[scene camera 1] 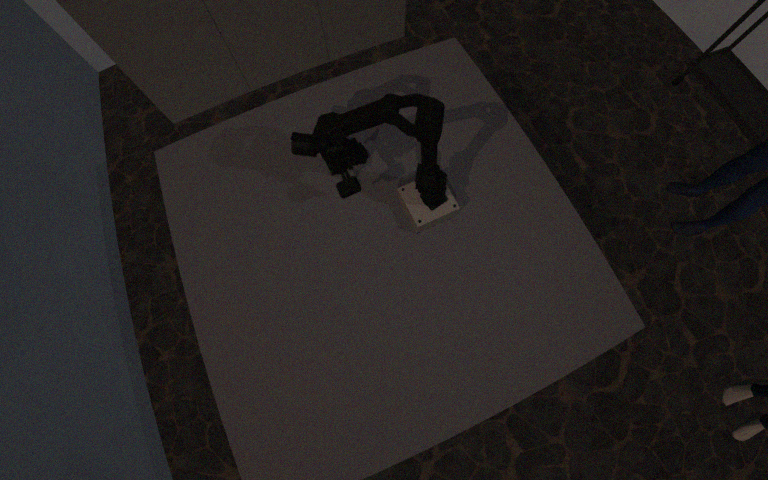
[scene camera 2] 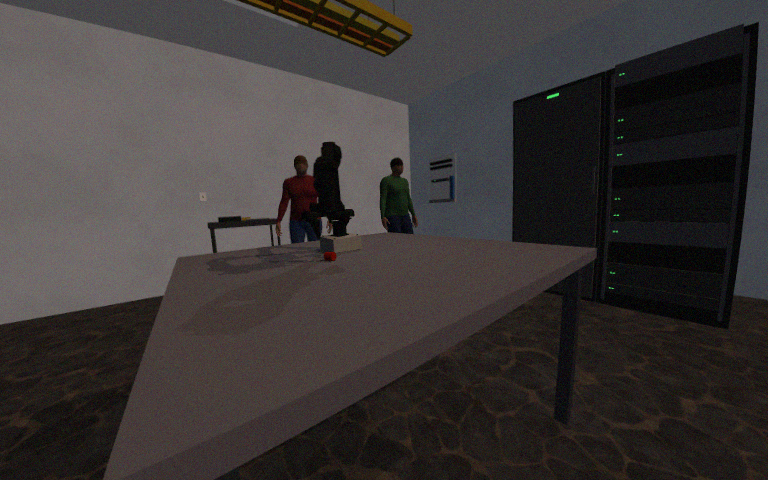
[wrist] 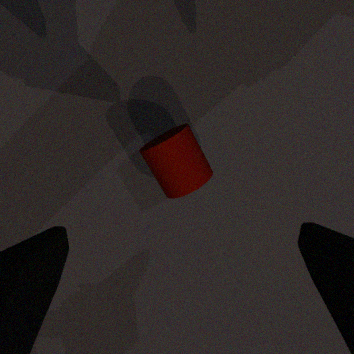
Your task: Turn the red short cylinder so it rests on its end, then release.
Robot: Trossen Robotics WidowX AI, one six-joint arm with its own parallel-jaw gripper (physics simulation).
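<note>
The red short cylinder [scene camera 2: 330, 256] [wrist: 177, 162] lies on its side on the tabletop [scene camera 1: 362, 316] [scene camera 2: 294, 350]. In the wrist view it is a little above the middle, tilted, with its curved side toward the camera and a dark end at its upper left. It does not show in the scene camera 1 view, where the arm's hand covers that area. My gripper [scene camera 1: 348, 187] [wrist: 185, 236] is open and empty, above the table. In the wrist view the cylinder appears beyond the fingertips and between their lines, apart from both fingers.
The arm's pale base block [scene camera 1: 420, 216] [scene camera 2: 339, 243] stands on the table close behind the cylinder in the scene camera 2 view. The arm's shadows cross the table around it. Two people [scene camera 2: 300, 195] [scene camera 2: 395, 195] stand beyond the table, and dark cabinets [scene camera 2: 557, 186] stand at the right.
</note>
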